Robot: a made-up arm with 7 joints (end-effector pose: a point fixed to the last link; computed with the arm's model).
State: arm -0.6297 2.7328 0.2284 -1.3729 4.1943 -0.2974 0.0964
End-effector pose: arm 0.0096 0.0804 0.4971 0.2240 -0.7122 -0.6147 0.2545
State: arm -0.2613 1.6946 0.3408 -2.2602 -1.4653 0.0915 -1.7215
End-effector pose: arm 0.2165 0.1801 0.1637 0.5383 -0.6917 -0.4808 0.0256
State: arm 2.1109 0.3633 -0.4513 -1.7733 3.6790 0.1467 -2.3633
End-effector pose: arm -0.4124 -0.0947 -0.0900 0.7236 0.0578 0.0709 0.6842
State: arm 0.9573 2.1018 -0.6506 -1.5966 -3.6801 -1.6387 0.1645
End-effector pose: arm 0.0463 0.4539 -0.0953 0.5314 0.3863 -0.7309 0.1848
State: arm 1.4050 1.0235 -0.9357 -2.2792 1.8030 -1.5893 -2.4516
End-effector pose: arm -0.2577 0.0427 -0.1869 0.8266 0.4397 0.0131 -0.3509
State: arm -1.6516 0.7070 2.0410 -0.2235 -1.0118 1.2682 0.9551
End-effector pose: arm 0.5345 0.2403 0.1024 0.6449 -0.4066 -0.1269 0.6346
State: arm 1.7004 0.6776 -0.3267 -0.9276 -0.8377 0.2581 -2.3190
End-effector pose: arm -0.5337 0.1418 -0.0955 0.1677 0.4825 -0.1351 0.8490
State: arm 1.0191 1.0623 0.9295 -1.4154 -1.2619 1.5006 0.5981
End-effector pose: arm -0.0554 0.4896 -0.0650 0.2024 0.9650 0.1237 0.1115
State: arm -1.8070 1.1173 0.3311 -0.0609 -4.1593 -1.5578 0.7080
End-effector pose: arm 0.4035 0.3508 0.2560 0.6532 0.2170 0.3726 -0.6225
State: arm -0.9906 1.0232 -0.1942 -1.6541 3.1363 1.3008 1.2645
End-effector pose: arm 0.4143 0.1456 0.1211 0.5899 -0.6785 0.4378 -0.0036
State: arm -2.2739 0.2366 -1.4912 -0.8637 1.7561 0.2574 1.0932
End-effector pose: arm 0.3717 -0.3627 0.2261 0.7266 -0.4746 -0.4636 -0.1787
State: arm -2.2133 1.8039 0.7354 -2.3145 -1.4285 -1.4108 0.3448
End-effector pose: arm -0.2157 0.1844 0.1315 0.3236 -0.9348 -0.1441 0.0260
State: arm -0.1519 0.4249 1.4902 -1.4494 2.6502 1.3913 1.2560
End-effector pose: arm 0.0801 0.4175 -0.2467 0.1015 -0.9688 -0.1552 0.1646
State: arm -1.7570 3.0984 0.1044 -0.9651 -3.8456 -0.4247 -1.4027
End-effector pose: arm -0.5128 0.1184 0.1813 0.4642 -0.5654 0.5963 -0.3305
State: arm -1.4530 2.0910 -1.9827 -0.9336 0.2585 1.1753 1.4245
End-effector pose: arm 0.0985 0.5434 0.0916 0.4131 0.7398 -0.2628 0.4615
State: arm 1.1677 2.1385 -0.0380 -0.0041 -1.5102 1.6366 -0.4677
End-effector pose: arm 0.1216 0.5284 0.2358 0.5977 -0.4069 -0.6879 0.0633
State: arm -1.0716 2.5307 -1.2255 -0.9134 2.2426 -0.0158 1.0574
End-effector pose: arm -0.0809 0.4651 0.3045 0.1672 -0.0668 -0.8445 0.5044
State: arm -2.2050 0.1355 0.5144 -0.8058 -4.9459 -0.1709 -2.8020
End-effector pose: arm 0.3383 -0.1760 0.4255 0.1254 0.4897 -0.8611 -0.0541
